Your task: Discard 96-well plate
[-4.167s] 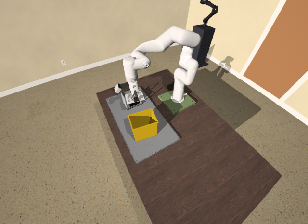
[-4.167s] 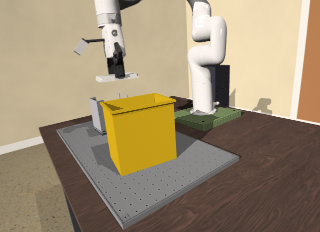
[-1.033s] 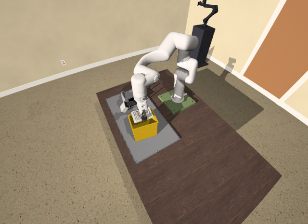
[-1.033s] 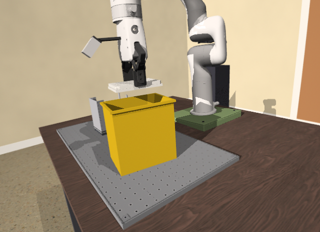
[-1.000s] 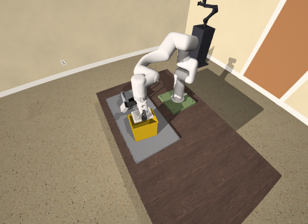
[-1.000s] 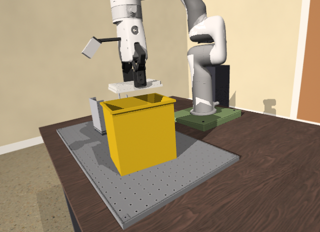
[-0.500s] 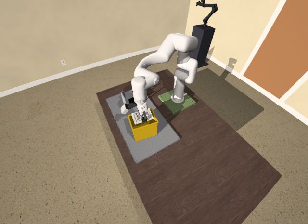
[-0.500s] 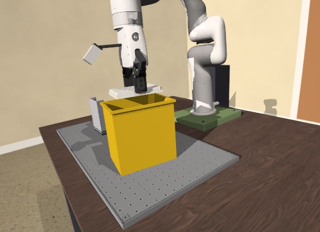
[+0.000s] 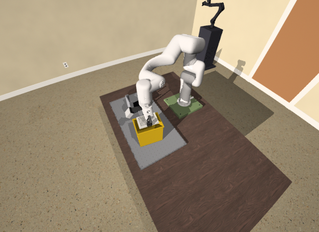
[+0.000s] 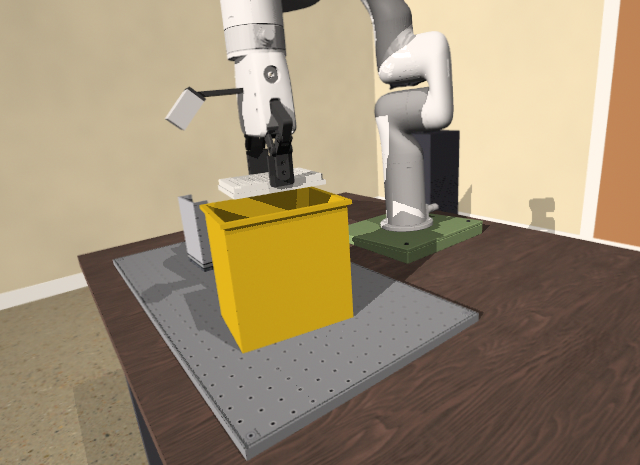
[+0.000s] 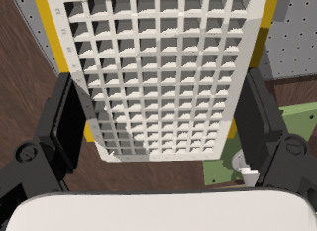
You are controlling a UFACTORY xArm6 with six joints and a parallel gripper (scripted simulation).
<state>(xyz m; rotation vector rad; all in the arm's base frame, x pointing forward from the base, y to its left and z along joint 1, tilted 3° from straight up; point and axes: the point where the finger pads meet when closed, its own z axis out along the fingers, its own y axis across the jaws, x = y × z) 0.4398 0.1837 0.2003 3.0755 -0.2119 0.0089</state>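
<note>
My hand is 1 cm above the white 96-well plate. From my hand the other things lie so: yellow plastics bin W1: 13 cm below.
</note>
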